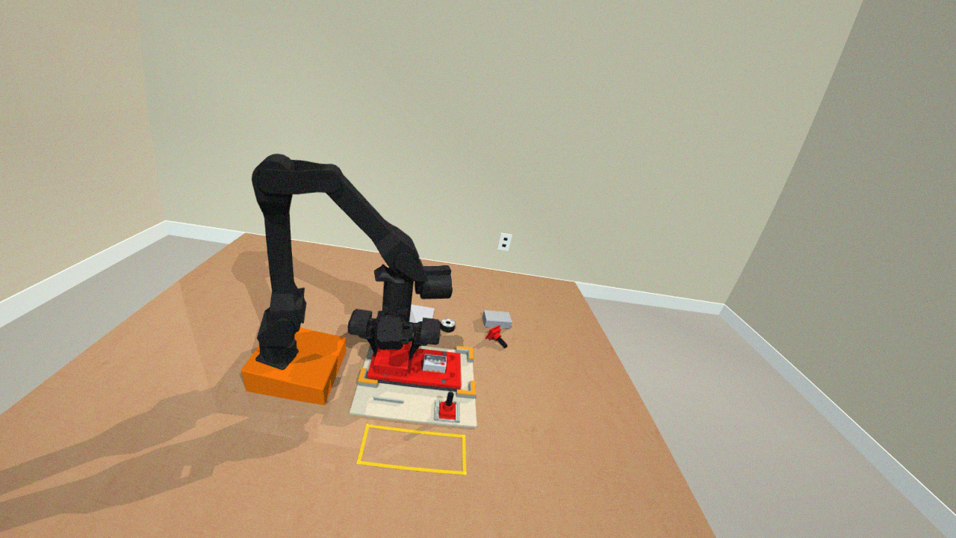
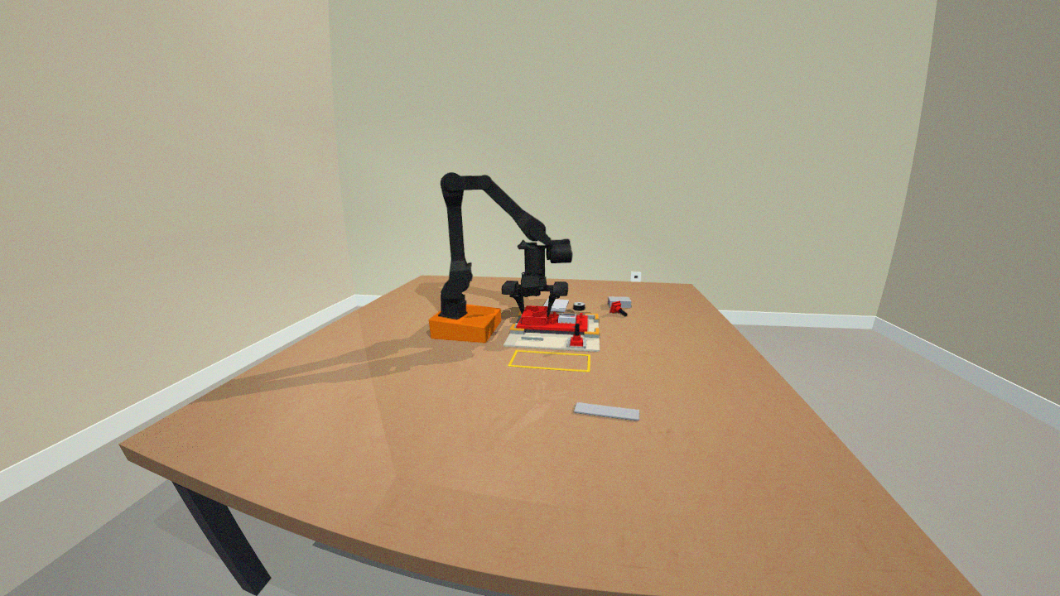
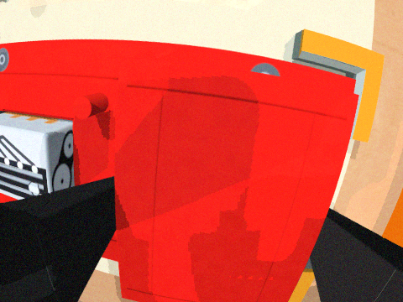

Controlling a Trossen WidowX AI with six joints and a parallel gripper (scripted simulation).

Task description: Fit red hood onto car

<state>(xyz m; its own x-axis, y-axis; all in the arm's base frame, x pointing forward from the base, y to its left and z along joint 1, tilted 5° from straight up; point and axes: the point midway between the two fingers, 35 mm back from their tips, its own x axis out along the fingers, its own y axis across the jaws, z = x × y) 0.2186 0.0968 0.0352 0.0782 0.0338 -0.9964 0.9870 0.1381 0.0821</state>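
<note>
Right now the grey engine block is 9 cm ahead of my gripper tip, 2 cm to the left of it and 1 cm below it. The rest, counted from my gripper tip: black wheel 19 cm to the left, 10 cm ahead, 3 cm below; red hood 1 cm above; cream jig 7 cm ahead, 2 cm below, 1 cm to the right.
</note>
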